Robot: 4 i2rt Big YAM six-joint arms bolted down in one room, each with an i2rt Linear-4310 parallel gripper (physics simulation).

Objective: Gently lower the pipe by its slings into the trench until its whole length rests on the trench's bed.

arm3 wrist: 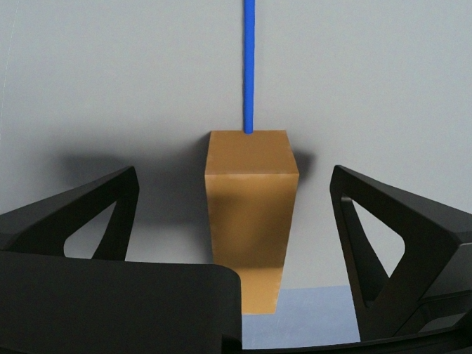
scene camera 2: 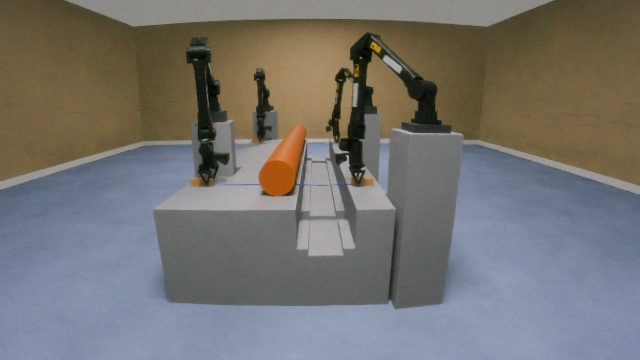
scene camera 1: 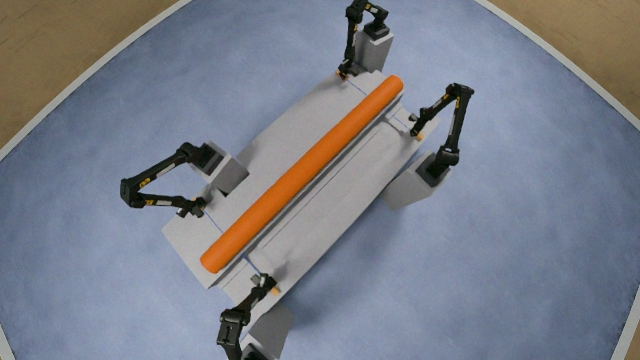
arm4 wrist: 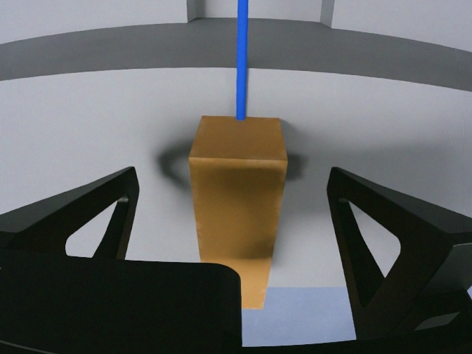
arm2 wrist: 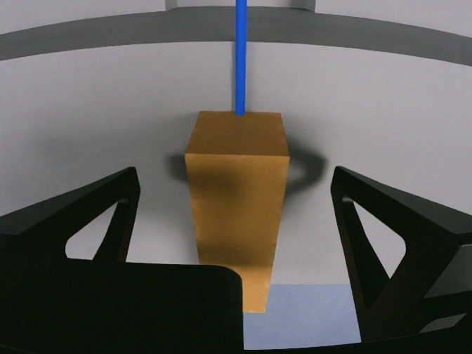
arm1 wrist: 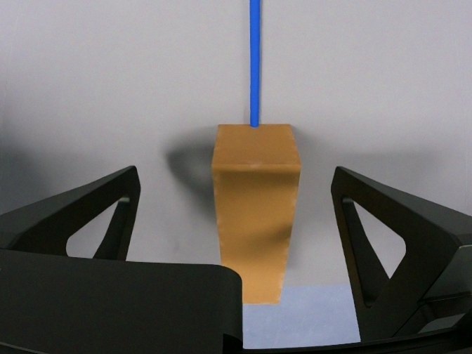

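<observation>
The orange pipe [scene camera 1: 302,175] [scene camera 2: 281,172] lies on the block's top beside the trench [scene camera 2: 320,198], across blue slings. Each wrist view shows a sling end, a blue cord [arm1 wrist: 255,65] [arm2 wrist: 241,65] [arm3 wrist: 249,65] [arm4 wrist: 242,65], running into an orange handle [arm1 wrist: 257,210] [arm2 wrist: 237,200] [arm3 wrist: 252,215] [arm4 wrist: 237,205] that lies on the block. Arm1's gripper [arm1 wrist: 236,167], arm2's gripper [arm2 wrist: 236,167], arm3's gripper [arm3 wrist: 235,167] and arm4's gripper [arm4 wrist: 232,167] are each open, with one finger on either side of the handle and gaps between. The near end of each handle is partly hidden in the wrist views.
The grey block [scene camera 1: 320,235] [scene camera 2: 225,255] carries pipe and trench. Grey pedestals [scene camera 1: 412,187] [scene camera 2: 425,215] bearing the arms stand close along its two long sides. In scene camera 2, the trench is right of the pipe, with stepped walls.
</observation>
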